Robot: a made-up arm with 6 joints.
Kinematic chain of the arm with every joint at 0, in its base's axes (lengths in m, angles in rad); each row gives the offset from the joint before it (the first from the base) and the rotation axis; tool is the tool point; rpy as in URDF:
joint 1: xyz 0 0 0.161 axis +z
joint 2: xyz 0 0 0 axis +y
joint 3: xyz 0.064 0 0.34 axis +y
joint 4: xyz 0.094 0 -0.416 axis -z
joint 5: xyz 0 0 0 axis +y
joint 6: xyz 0.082 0 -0.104 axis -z
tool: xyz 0 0 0 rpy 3.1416 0 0
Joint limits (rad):
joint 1: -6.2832..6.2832
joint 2: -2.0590..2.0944
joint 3: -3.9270..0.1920
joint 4: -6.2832..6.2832
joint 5: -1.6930..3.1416
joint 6: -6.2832..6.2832
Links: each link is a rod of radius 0.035 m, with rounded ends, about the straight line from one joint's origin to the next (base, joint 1, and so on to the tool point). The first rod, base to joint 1, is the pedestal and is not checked.
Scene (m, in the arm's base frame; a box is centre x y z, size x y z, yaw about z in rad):
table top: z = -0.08
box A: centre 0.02 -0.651 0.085 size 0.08 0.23 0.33 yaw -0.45
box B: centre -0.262 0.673 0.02 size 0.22 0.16 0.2 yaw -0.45
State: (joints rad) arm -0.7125 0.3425 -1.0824 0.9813 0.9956 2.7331
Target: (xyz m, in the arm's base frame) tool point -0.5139 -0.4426 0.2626
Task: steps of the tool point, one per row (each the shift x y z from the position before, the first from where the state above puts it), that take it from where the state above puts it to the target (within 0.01 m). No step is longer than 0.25 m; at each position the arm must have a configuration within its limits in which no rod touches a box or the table.
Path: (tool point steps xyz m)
1: -0.1071 -0.1486 0.0810
2: -0.1574 -0.1029 0.0877
3: -0.1862 -0.0397 0.0923
4: -0.1944 0.0120 -0.0348
5: -0.1840 0.0714 -0.0353
6: -0.1555 0.1250 -0.0356

